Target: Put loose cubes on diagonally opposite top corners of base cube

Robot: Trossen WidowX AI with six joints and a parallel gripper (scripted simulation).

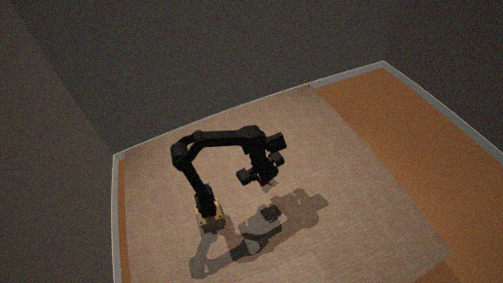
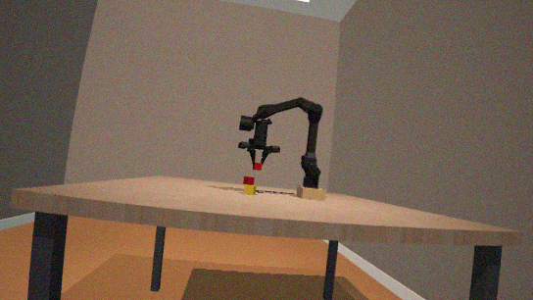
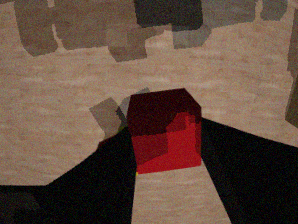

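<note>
Right now the yellow cube is 1 cm ahead of my gripper tip, 9 cm to the left of it and 10 cm below it.
</note>
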